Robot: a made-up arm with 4 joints.
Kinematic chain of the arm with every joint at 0, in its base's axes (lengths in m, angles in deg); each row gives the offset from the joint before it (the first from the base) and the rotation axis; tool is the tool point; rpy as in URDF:
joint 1: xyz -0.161 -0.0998 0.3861 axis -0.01 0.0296 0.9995
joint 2: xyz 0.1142 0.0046 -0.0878 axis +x
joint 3: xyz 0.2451 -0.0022 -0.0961 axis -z
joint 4: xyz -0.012 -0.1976 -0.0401 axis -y
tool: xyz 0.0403 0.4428 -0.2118 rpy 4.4 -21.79 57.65
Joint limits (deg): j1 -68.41..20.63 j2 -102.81..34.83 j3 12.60..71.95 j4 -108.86..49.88
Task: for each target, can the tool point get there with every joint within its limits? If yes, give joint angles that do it. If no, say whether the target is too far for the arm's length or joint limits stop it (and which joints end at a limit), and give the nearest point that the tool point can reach.
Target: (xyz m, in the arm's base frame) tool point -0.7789 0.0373 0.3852
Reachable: no: joint limits stop it (at a limit: joint 1, joint 2, joint 3) | nearest point -0.3455 -0.4161 0.0759 | short by 0.699 m
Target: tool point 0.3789 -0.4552 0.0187
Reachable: yes | joints -45.07 20.95 64.49 22.38
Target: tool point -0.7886 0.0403 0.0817
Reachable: no: joint limits stop it (at a limit: joint 1, joint 2, joint 3) | nearest point -0.3321 -0.4006 0.0699 | short by 0.635 m
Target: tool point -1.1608 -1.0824 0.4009
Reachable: no: too far | nearest point -0.3031 -0.7439 0.2208 | short by 0.939 m
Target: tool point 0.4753 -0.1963 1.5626
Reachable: no: too far | nearest point 0.5062 -0.2335 0.4410 | short by 1.123 m
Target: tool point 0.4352 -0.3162 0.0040
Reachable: yes | joints -15.88 -22.06 47.72 31.25
